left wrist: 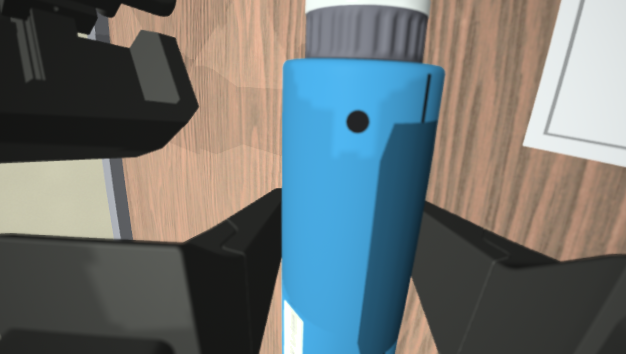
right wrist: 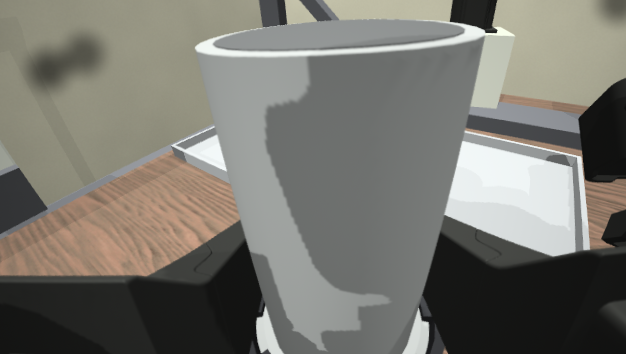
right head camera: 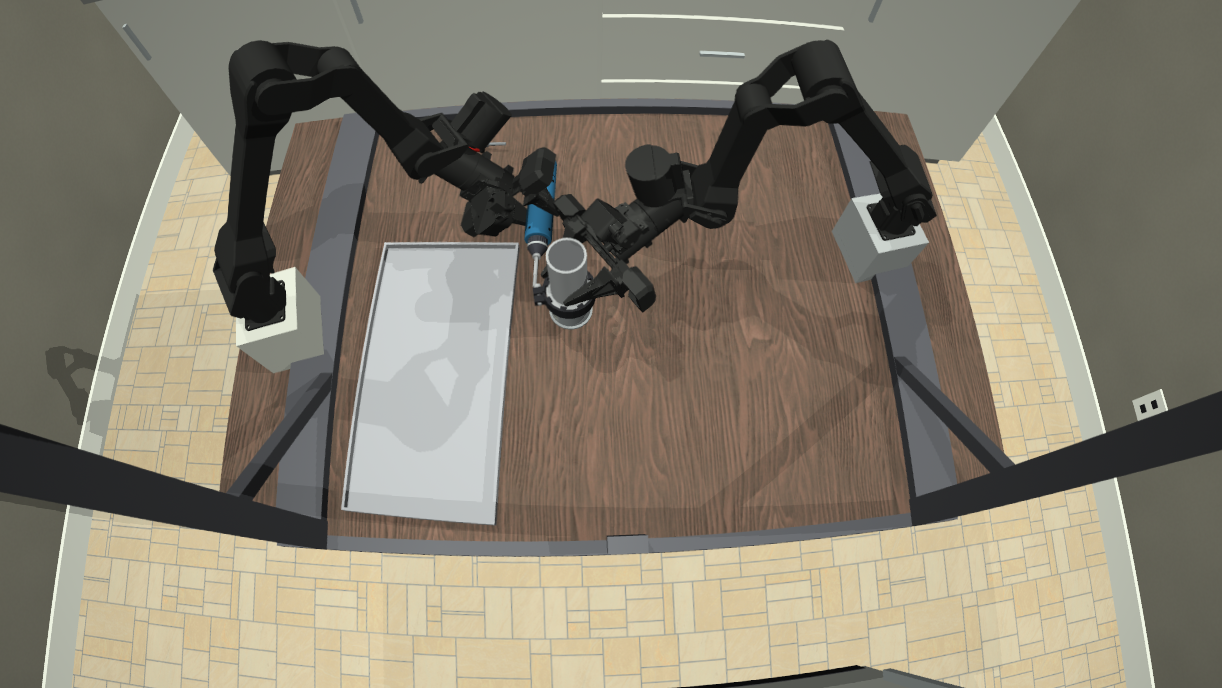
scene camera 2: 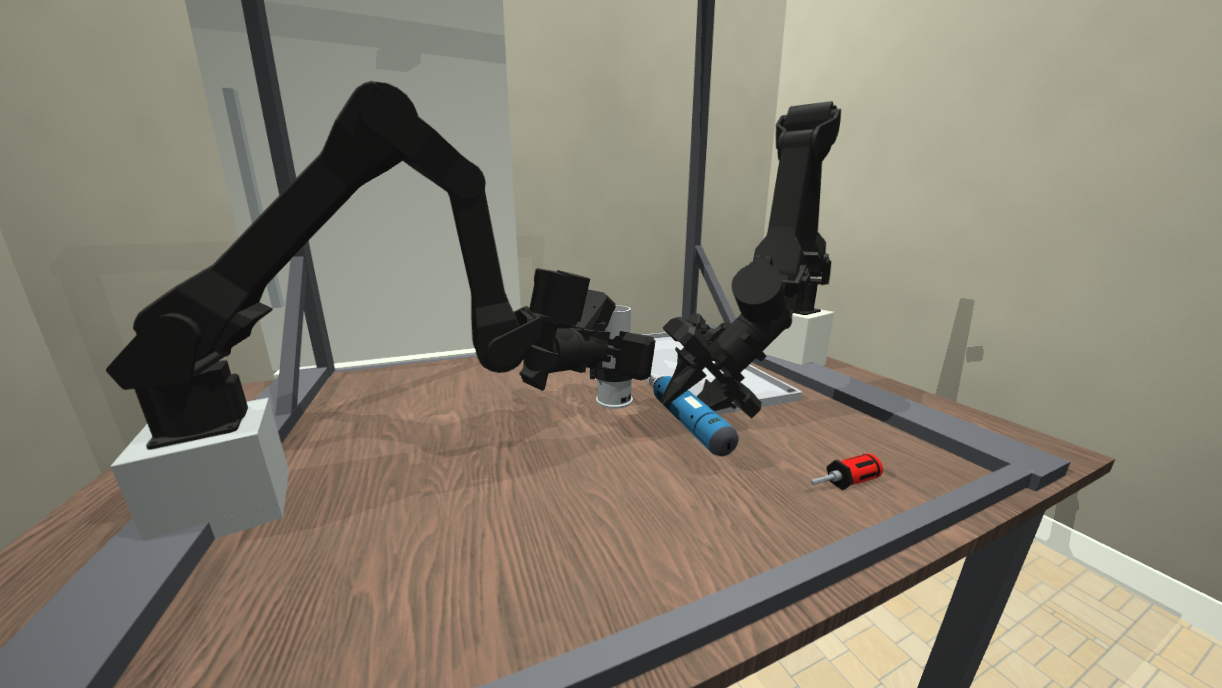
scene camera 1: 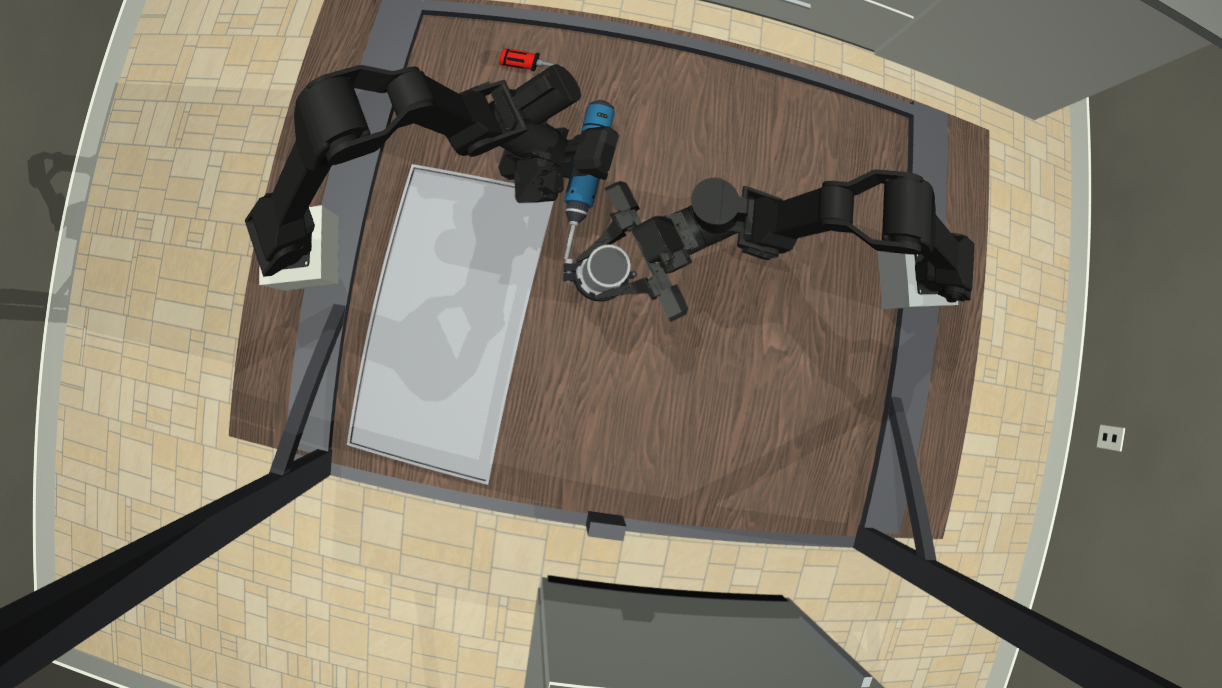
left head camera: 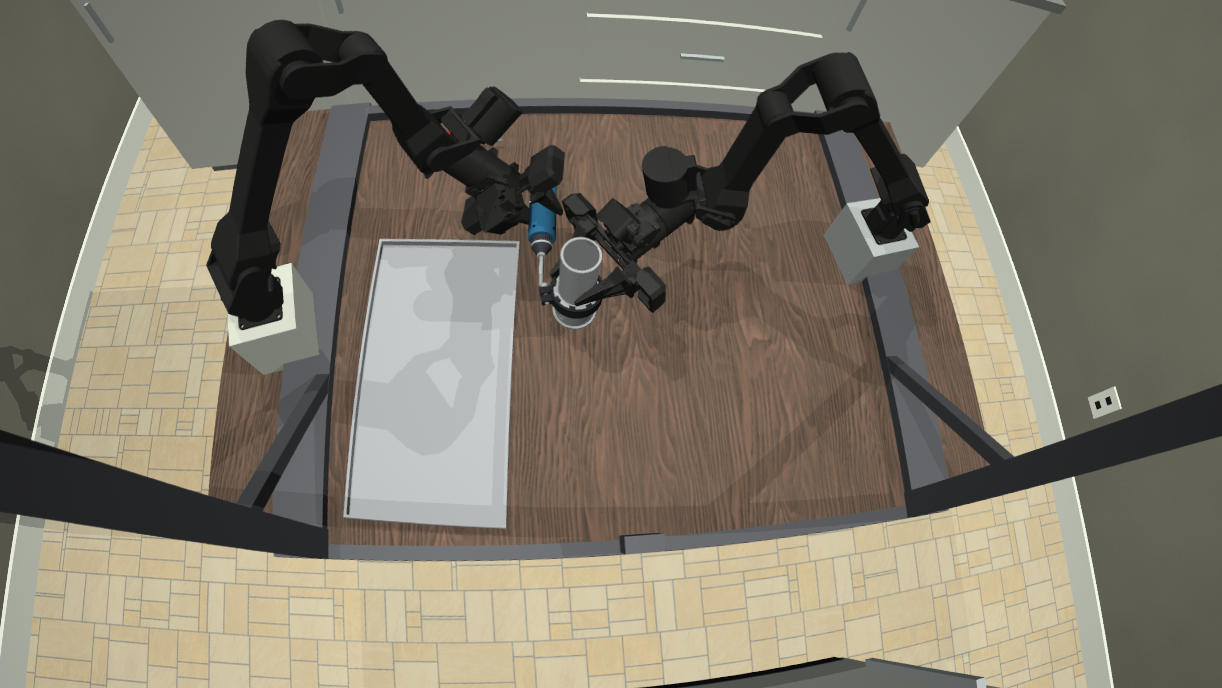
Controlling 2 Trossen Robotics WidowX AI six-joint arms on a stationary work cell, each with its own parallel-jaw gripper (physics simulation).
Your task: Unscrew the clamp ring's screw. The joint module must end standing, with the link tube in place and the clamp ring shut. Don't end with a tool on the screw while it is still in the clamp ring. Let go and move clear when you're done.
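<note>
The white joint module (left head camera: 573,323) (right head camera: 570,322) (scene camera 2: 613,393) stands upright with the grey link tube (left head camera: 578,277) (right head camera: 566,277) (scene camera 1: 608,265) (scene camera 2: 621,319) (right wrist: 350,150) rising from it. The black clamp ring (left head camera: 575,313) (right head camera: 570,314) circles the tube's base; it looks shut. My left gripper (scene camera 1: 583,170) (left wrist: 342,202) is shut on the blue electric screwdriver (left head camera: 542,226) (right head camera: 538,223) (scene camera 2: 696,418) (left wrist: 345,150), whose bit reaches the ring's screw lug; the screw is hidden. My right gripper (scene camera 1: 607,273) (right wrist: 334,214) is shut on the tube low down, fingertips hidden behind it.
A red screwdriver (scene camera 1: 517,58) (scene camera 2: 863,468) lies on the table behind the left arm. A shallow white tray (left head camera: 427,341) (right head camera: 427,341) (scene camera 1: 401,376) (right wrist: 525,175) lies left of the joint module in the head views. Grey frame beams border the table.
</note>
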